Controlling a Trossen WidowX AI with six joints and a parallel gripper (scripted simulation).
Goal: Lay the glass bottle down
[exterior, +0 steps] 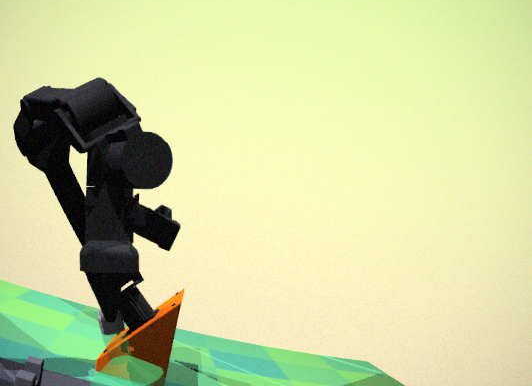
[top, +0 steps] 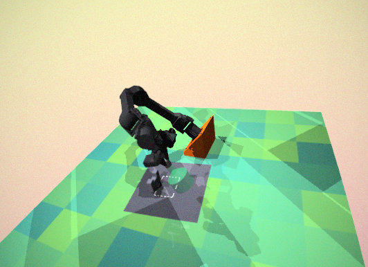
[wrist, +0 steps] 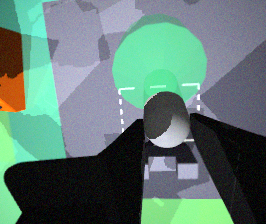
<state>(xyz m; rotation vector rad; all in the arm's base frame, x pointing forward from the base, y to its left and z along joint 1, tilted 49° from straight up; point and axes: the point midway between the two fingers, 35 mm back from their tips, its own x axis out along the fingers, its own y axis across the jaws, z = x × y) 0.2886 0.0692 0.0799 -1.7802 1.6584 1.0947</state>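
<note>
The glass bottle is 5 cm below my gripper tip and 2 cm to the left of it. Round my gripper tip: grey mat: 15 cm below, 1 cm to the right.
</note>
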